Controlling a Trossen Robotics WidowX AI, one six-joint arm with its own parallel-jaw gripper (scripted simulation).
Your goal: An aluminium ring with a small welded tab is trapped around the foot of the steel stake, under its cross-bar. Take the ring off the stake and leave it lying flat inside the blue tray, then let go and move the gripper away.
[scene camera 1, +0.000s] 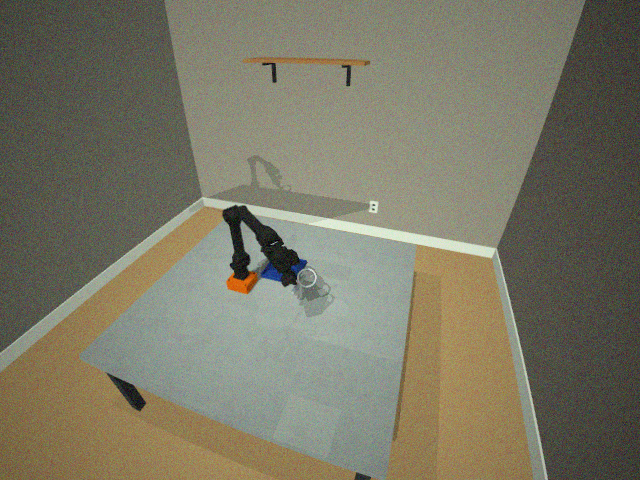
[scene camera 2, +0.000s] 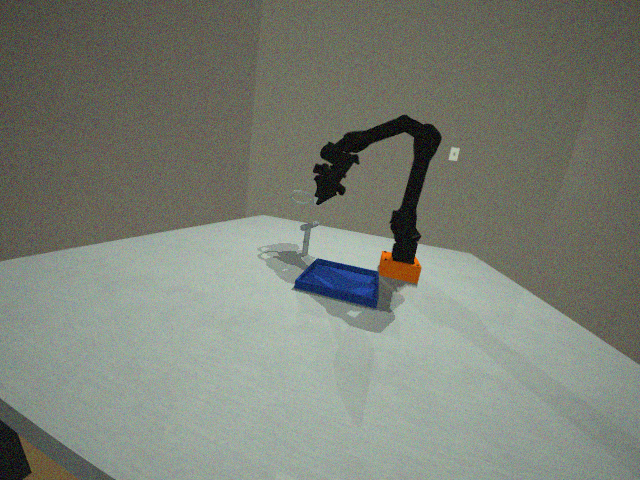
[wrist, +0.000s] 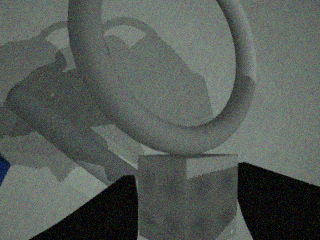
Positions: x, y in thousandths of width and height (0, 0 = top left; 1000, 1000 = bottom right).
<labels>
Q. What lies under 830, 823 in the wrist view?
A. My gripper.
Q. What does my gripper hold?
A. An aluminium ring.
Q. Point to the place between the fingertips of my gripper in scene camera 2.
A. At 493, 424
</labels>
